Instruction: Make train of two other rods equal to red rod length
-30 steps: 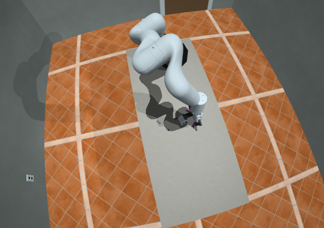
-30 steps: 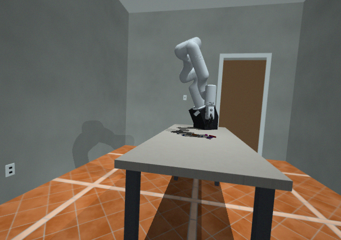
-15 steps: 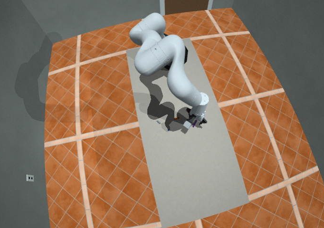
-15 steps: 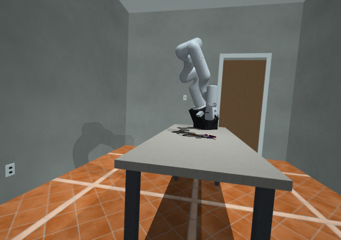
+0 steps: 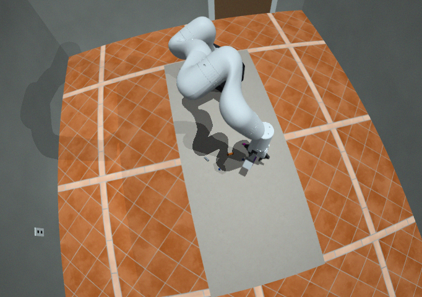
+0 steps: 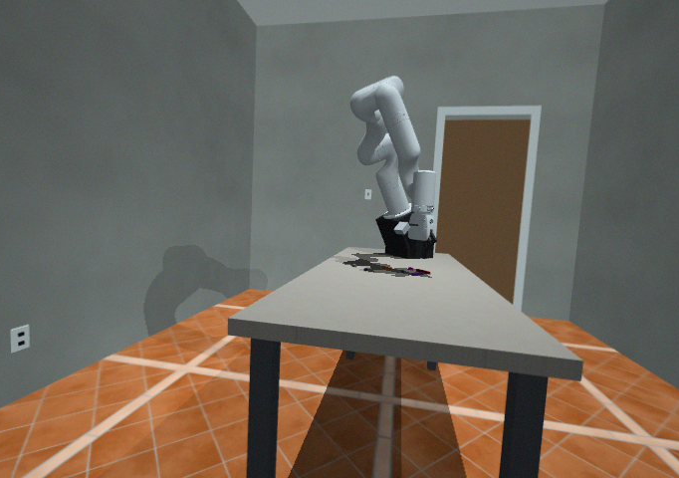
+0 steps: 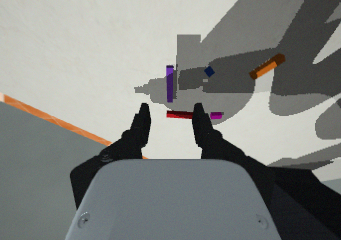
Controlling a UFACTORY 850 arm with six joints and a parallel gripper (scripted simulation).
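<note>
Right now my hand is 8 cm above the purple rod. From my hand the other things lie so: red rod 6 cm behind, 3 cm to the left, 8 cm below; magenta rod 11 cm behind, 1 cm to the right, 8 cm below; orange rod 9 cm behind, 11 cm to the right, 8 cm below.
</note>
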